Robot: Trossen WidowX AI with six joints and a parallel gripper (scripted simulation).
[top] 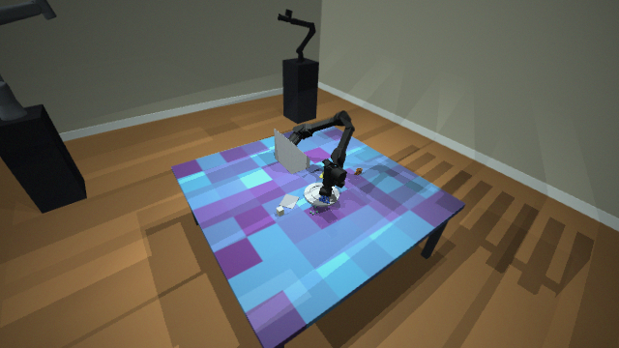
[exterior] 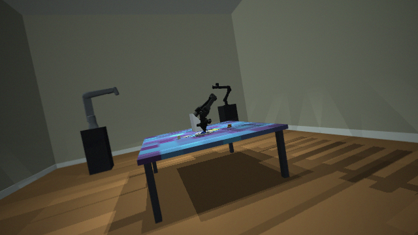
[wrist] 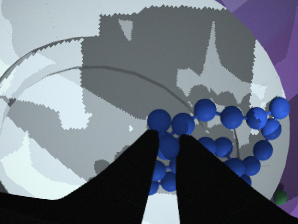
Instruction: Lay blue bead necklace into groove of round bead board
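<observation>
My gripper tip is now 40 mm past the round white bead board and 10 mm above it. Also, from my gripper tip: cream cube: 60 mm behind, 270 mm to the right, 10 mm below; then yellow patch: 140 mm behind, 160 mm to the left, 20 mm below; then flat grey square: 110 mm behind, 180 mm to the right, 20 mm below.
</observation>
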